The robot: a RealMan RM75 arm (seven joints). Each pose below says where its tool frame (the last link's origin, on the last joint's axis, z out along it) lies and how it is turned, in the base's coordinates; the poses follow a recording.
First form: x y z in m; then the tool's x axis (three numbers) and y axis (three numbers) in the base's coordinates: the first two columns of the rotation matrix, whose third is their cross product.
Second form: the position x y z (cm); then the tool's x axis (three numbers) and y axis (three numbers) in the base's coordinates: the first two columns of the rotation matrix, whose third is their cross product. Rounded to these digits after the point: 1 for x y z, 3 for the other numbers.
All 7 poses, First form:
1: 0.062, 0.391, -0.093, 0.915, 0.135, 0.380, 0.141, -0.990, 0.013
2: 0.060, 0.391, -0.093, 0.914, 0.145, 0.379, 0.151, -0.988, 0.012
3: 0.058, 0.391, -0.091, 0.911, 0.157, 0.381, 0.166, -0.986, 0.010
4: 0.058, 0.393, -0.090, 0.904, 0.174, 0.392, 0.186, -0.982, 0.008
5: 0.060, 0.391, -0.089, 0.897, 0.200, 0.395, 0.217, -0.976, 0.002
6: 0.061, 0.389, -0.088, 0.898, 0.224, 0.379, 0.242, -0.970, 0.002
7: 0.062, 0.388, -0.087, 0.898, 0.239, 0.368, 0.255, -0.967, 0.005
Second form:
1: 6.2, 39.1, -9.3, 0.915, 0.135, 0.380, 0.141, -0.990, 0.013
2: 6.0, 39.1, -9.3, 0.914, 0.145, 0.379, 0.151, -0.988, 0.012
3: 5.8, 39.1, -9.1, 0.911, 0.157, 0.381, 0.166, -0.986, 0.010
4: 5.8, 39.3, -9.0, 0.904, 0.174, 0.392, 0.186, -0.982, 0.008
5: 6.0, 39.1, -8.9, 0.897, 0.200, 0.395, 0.217, -0.976, 0.002
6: 6.1, 38.9, -8.8, 0.898, 0.224, 0.379, 0.242, -0.970, 0.002
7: 6.2, 38.8, -8.7, 0.898, 0.239, 0.368, 0.255, -0.967, 0.005
